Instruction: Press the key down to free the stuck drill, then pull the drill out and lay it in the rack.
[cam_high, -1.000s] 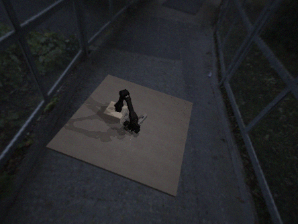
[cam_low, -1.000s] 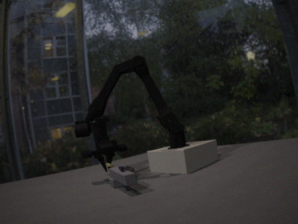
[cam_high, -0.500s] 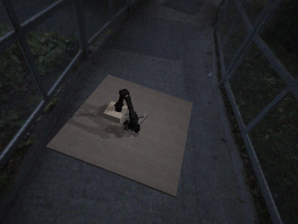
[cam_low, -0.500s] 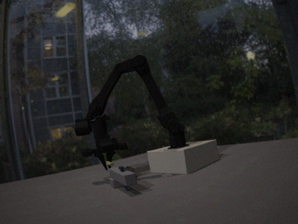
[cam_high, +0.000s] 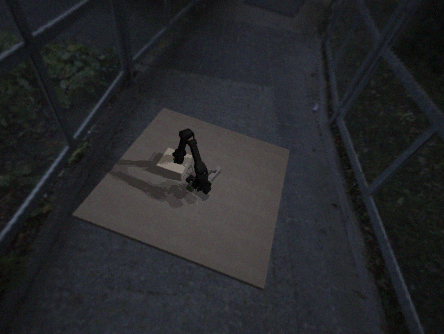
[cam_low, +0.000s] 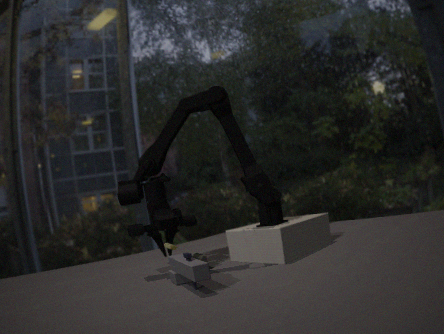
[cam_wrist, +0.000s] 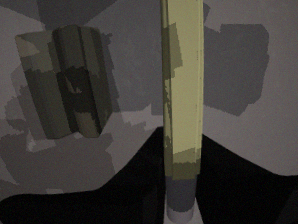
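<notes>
The olive rack lies 5 cm behind my gripper tip, 5 cm to the left of it and 3 cm below it. The rest, counted from my gripper tip: yellow drill: 1 cm ahead, 3 cm to the left, 3 cm above; dark key: 10 cm ahead, 20 cm to the left; grey block: 9 cm ahead, 18 cm to the left, 1 cm below.
</notes>
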